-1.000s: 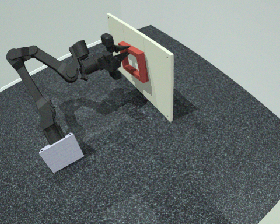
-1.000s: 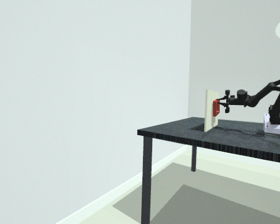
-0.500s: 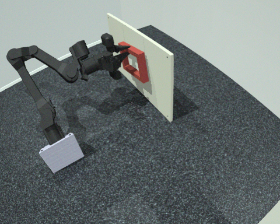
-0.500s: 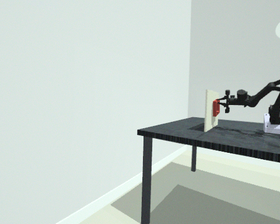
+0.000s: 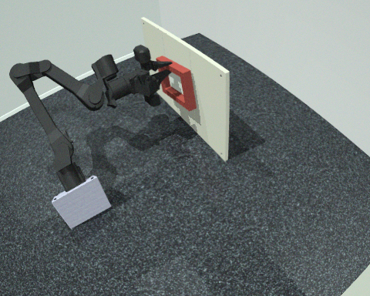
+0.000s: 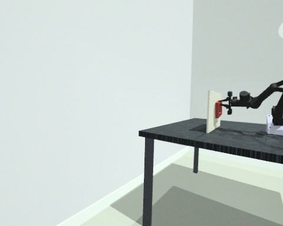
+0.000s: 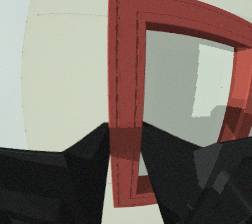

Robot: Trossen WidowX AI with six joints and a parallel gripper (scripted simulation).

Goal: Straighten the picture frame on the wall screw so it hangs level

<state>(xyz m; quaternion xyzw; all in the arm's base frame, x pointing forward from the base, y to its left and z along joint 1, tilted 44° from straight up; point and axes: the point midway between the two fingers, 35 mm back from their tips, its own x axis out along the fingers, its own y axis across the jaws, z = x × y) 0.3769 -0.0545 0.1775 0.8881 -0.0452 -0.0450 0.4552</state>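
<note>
Now: the picture frame 5 cm below my gripper tip and 1 cm to the right of it. Also, from my gripper tip: wall board (7 cm below, 2 cm ahead).
</note>
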